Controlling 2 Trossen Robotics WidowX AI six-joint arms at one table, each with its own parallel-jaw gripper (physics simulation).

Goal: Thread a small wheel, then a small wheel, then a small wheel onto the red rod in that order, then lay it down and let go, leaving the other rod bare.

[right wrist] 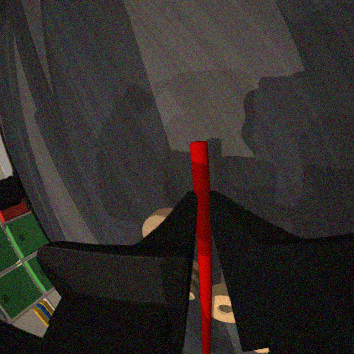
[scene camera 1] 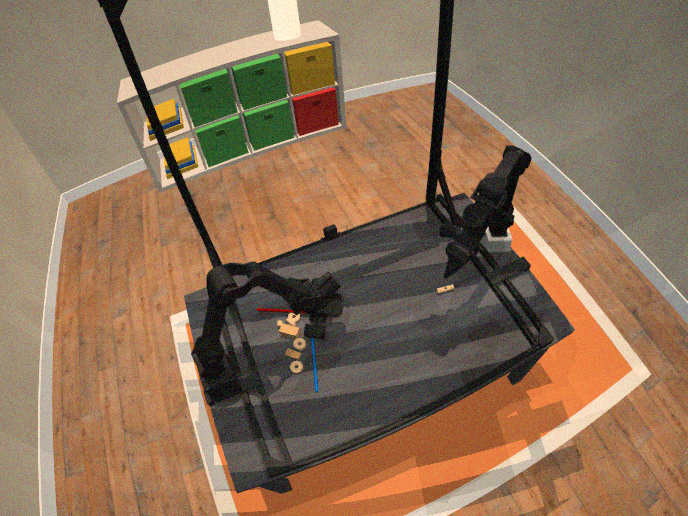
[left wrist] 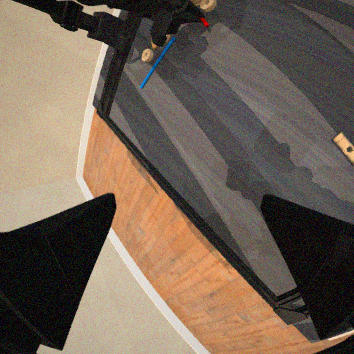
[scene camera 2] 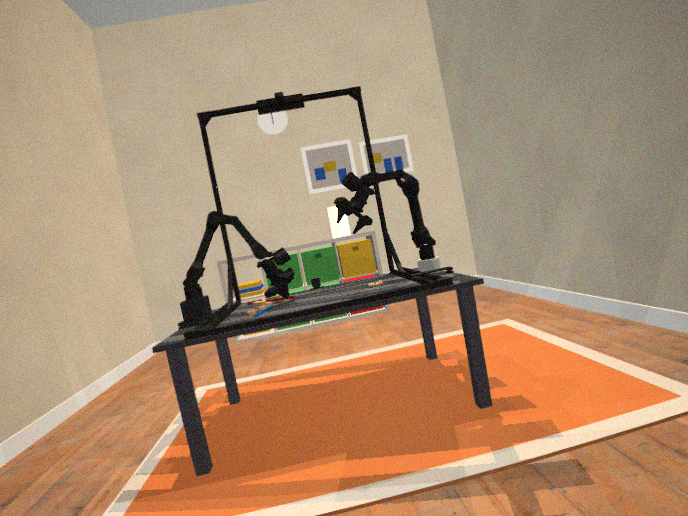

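Pixels of known places: left gripper, fingertip midpoint: (scene camera 1: 449, 275) (left wrist: 190, 201) (scene camera 2: 345, 228); right gripper, fingertip midpoint: (right wrist: 201, 197) (left wrist: 202, 18) (scene camera 2: 288, 298); left arm's base, link origin: (scene camera 1: 497, 230) (scene camera 2: 428, 258); right arm's base, link origin: (scene camera 1: 214, 371) (left wrist: 94, 24) (scene camera 2: 194, 298).
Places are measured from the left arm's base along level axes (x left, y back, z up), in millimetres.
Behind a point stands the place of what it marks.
The red rod (scene camera 1: 271, 309) @(x 275, y -824, z -46 mm) (right wrist: 200, 170) @(x 293, y -622, z -42 mm) lies low over the table, its near end between the fingertips of my right gripper (right wrist: 201, 197) @(x 289, y -640, z -51 mm), which is shut on it. No wheel shows on its visible parts. The blue rod (scene camera 1: 315, 363) @(x 467, y -668, z -59 mm) (scene camera 2: 263, 311) @(x 484, y -667, z -63 mm) (left wrist: 157, 62) @(x 462, y -668, z -61 mm) lies bare on the table. Pale wooden wheels (scene camera 1: 299, 343) (left wrist: 147, 55) (right wrist: 223, 307) lie near the rods, another wheel (scene camera 1: 296, 366) @(x 473, y -728, z -60 mm) close by; my right fingers hide some pieces in the right wrist view. My left gripper (scene camera 2: 350, 224) @(x 343, y -280, z 216 mm) (left wrist: 190, 201) @(x 343, y -280, z 216 mm) is open and empty, high above the right side of the table.
Wooden blocks (scene camera 1: 288, 329) @(x 356, y -757, z -37 mm) (scene camera 1: 292, 353) @(x 432, y -743, z -59 mm) lie among the wheels. A wooden block with holes (scene camera 1: 445, 289) @(x 215, y -233, z -52 mm) (scene camera 2: 375, 283) @(x 216, y -230, z -52 mm) (left wrist: 345, 146) @(x 214, y -240, z -49 mm) lies apart, toward the table's right side. Black frame posts (scene camera 1: 439, 111) @(x -191, y -234, z 395 mm) rise from the table, and a small black box (scene camera 1: 330, 231) @(x -37, y -629, z -18 mm) sits at its back edge.
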